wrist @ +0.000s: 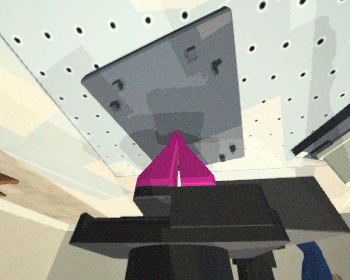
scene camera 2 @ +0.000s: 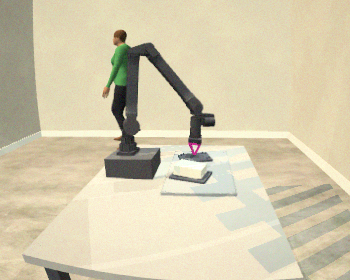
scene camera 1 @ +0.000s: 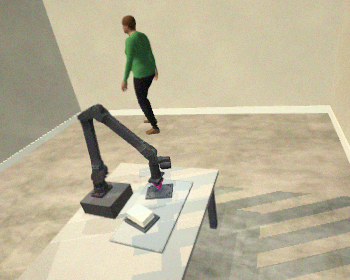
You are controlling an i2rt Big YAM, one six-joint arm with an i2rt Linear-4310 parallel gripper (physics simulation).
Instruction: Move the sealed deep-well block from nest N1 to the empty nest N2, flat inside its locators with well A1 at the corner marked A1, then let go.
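Seen in the pictures: gripper, fingertip midpoint: [wrist: 177, 136] [scene camera 2: 194, 155] [scene camera 1: 159, 189]; arm's base, origin of the base link: [scene camera 2: 128, 152] [scene camera 1: 102, 191].
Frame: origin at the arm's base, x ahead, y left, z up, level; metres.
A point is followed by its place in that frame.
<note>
The sealed deep-well block [scene camera 1: 140, 213] @[x 0.324, y -0.086, z -0.017 m] [scene camera 2: 190, 169] @[x 0.317, y -0.123, z -0.023 m], pale cream, lies flat on a dark nest [scene camera 1: 149, 226] @[x 0.387, y -0.120, z -0.063 m] [scene camera 2: 190, 178] @[x 0.318, y -0.130, z -0.062 m] nearer the cameras; part of the block [wrist: 340, 159] @[x 0.278, y -0.026, z -0.038 m] shows at the wrist view's right edge. The other dark nest [scene camera 1: 162, 194] @[x 0.348, y 0.122, z -0.061 m] [scene camera 2: 202, 158] @[x 0.354, y 0.126, z -0.061 m] [wrist: 215, 112] @[x 0.332, y 0.118, z -0.061 m] holds no block; small locators stand on it. The nest labels and the A1 marks are not readable. My gripper [scene camera 1: 159, 187] @[x 0.309, y 0.156, z -0.054 m] [scene camera 2: 195, 153] @[x 0.309, y 0.156, z -0.054 m] [wrist: 177, 136] @[x 0.309, y 0.156, z -0.054 m] is shut and empty, its magenta fingertips together, pointing down low over the empty nest. Whether the tips touch it is unclear.
Both nests sit on a light, perforated plate [scene camera 1: 176, 210] @[x 0.477, y 0.031, z -0.073 m] [scene camera 2: 220, 189] @[x 0.447, y -0.203, z -0.073 m] [wrist: 270, 30] @[x 0.394, y 0.086, z -0.073 m] on the table [scene camera 1: 75, 250] @[x 0.062, y -0.356, z -0.086 m] [scene camera 2: 150, 225] @[x 0.226, y -0.464, z -0.086 m]. The arm's dark base box [scene camera 1: 106, 201] @[x 0.094, y -0.076, z 0.009 m] [scene camera 2: 132, 165] @[x 0.057, y -0.116, z -0.019 m] stands left of the plate. A person in green [scene camera 1: 141, 55] [scene camera 2: 120, 65] stands beyond the table.
</note>
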